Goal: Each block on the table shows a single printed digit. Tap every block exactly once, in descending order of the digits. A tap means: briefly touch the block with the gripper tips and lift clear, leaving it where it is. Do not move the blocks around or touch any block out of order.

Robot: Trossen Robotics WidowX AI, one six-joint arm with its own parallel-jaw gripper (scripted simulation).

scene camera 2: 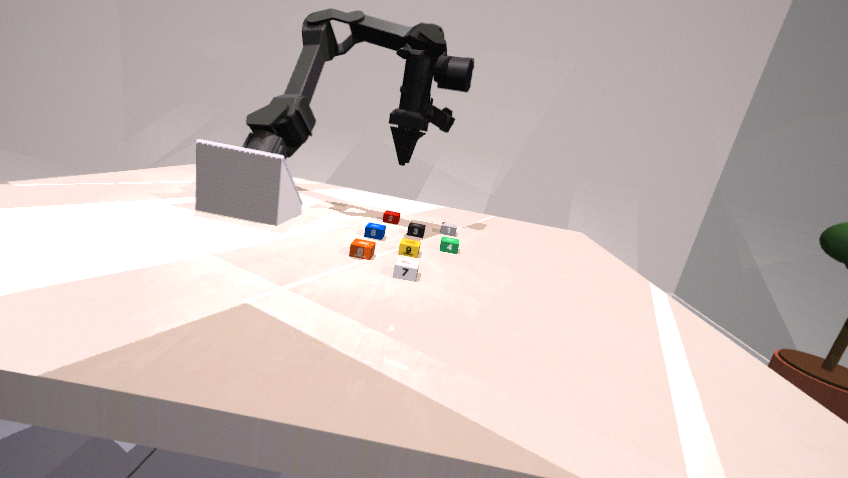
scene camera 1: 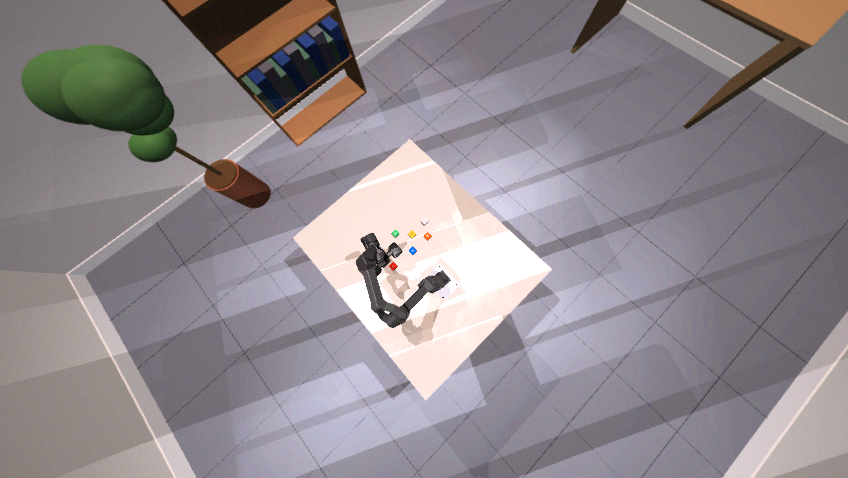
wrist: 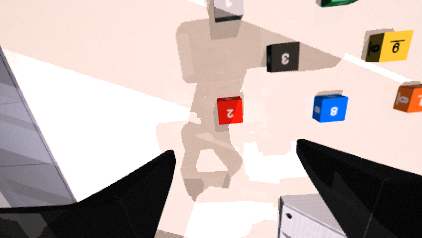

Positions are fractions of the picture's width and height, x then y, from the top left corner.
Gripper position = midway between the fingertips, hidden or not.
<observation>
The gripper (scene camera 2: 0.48, 0.34) is open and holds nothing. Further things: a yellow 9 block (wrist: 0.93, 0.20), a black 3 block (wrist: 0.67, 0.24) and a blue 8 block (wrist: 0.79, 0.45).
The gripper also shows in the wrist view (wrist: 0.56, 0.63). Scene camera 1 does not show the black 3 block, which is hidden by the gripper.
</observation>
